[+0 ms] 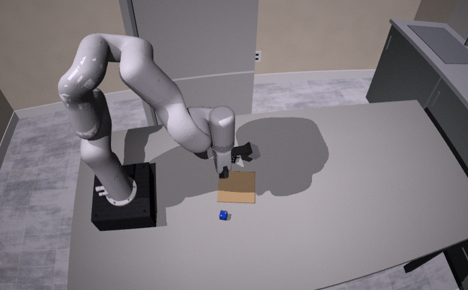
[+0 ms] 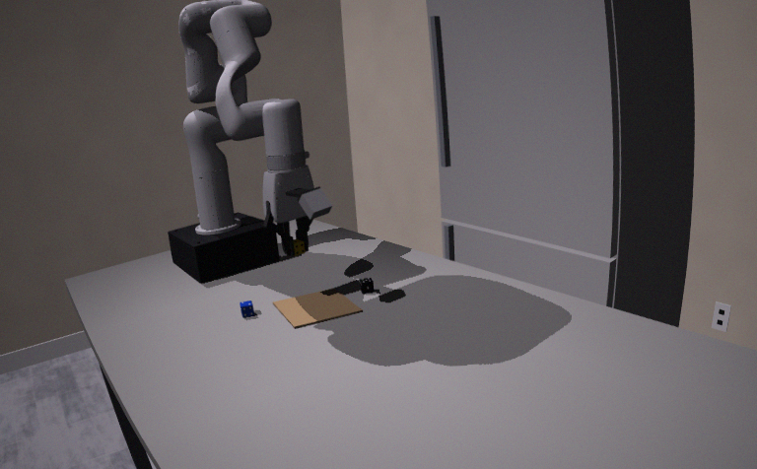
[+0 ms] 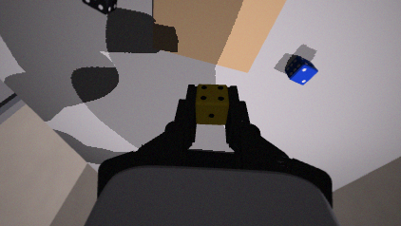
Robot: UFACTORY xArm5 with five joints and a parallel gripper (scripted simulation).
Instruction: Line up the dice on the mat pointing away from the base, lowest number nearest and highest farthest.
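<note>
My gripper is now 120 mm above the mat, 50 mm short of it and 10 mm to the left of it. The rest, counted from my hand: black die: 120 mm to the left, 110 mm below, 70 mm ahead; blue die: 120 mm to the right, 110 mm below, 30 mm behind; yellow die: 10 mm below.
</note>
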